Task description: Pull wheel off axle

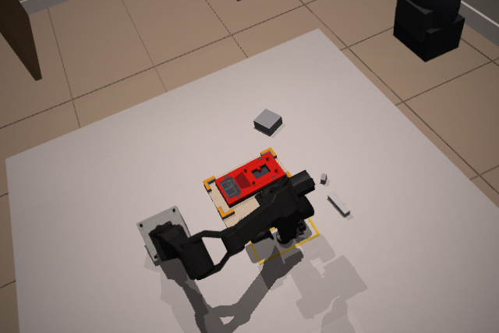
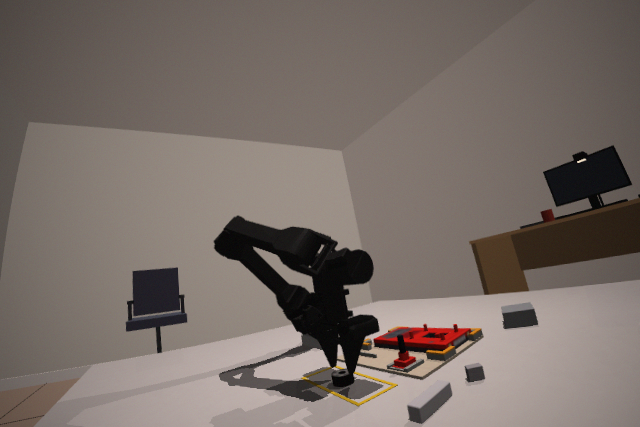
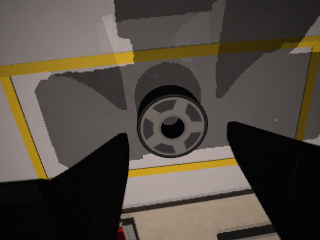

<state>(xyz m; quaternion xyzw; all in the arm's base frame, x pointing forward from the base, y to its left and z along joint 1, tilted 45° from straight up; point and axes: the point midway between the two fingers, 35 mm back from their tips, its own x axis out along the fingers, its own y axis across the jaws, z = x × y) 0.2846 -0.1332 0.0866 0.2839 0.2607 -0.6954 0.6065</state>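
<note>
My gripper tip is 10 mm above the wheel. Also, from my gripper tip: long grey block 190 mm ahead, 10 mm below; then grey box 180 mm ahead, 400 mm to the left.
</note>
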